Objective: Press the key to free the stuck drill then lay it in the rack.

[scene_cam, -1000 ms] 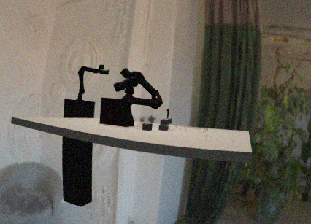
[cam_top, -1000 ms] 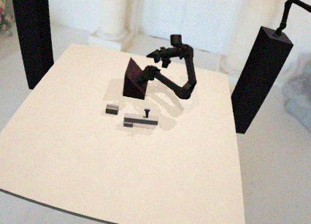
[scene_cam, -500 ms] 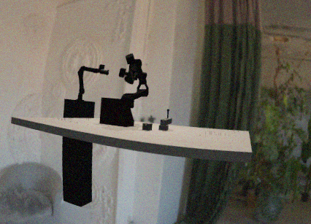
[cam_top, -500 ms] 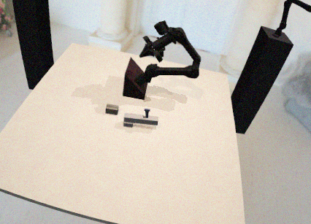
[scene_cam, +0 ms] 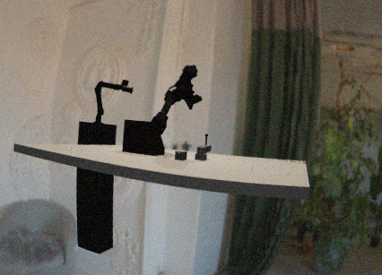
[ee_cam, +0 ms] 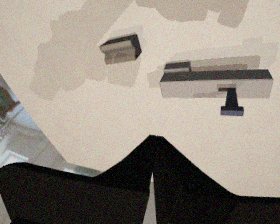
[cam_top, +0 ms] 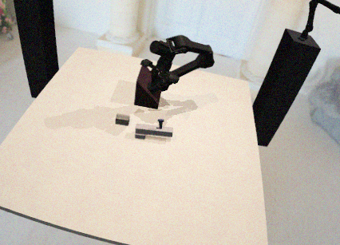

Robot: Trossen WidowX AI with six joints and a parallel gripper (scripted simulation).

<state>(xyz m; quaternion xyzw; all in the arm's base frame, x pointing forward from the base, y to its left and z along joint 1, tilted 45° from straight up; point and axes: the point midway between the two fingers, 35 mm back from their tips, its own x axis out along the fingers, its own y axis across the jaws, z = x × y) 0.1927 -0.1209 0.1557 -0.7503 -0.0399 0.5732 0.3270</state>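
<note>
Now: the dark key 8 cm ahead of my gripper tip, 7 cm to the left of it and 15 cm below it. The rest, counted from my gripper tip: drill 8 cm ahead, 2 cm to the left, 20 cm below; grey rack 1 cm ahead, 13 cm to the right, 24 cm below; grey housing block 8 cm ahead, 4 cm to the left, 21 cm below.
</note>
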